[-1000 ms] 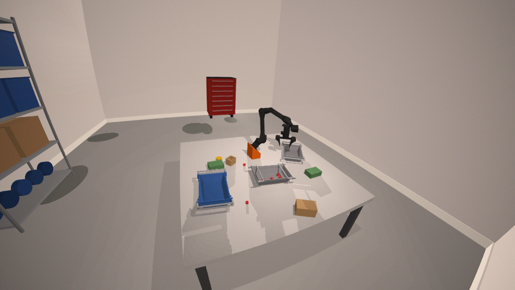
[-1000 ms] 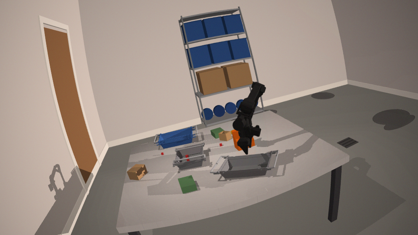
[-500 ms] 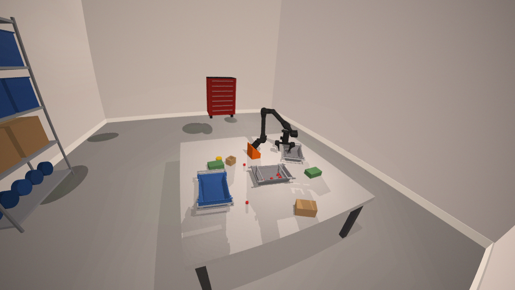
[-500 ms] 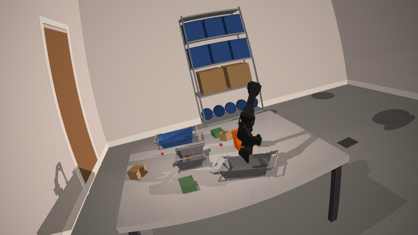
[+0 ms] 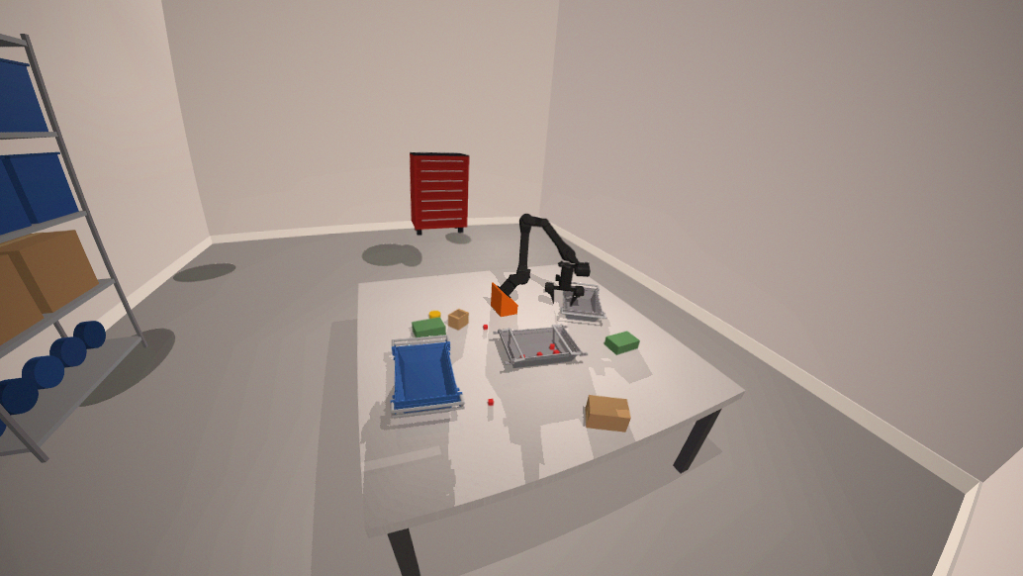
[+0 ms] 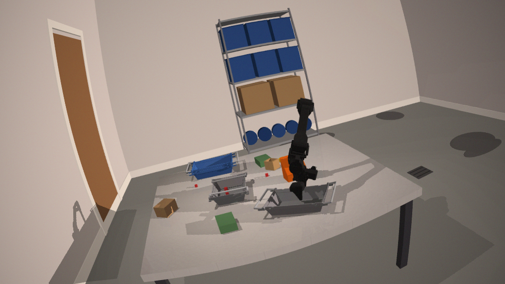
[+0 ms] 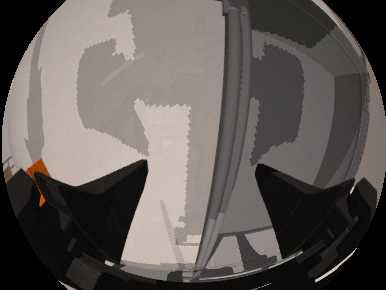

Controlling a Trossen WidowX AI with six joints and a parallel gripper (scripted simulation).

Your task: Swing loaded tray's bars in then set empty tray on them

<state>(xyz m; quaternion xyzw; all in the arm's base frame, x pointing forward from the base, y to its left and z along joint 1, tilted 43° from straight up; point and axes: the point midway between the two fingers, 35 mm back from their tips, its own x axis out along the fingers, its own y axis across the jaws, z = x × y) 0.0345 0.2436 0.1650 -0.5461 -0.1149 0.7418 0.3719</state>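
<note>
Now: the grey plastic tray 40 mm ahead of my gripper tip, 80 mm to the left of it and 30 mm above it. From my gripper tip the other things lie so: red cube 540 mm ahead, 510 mm to the right.
</note>
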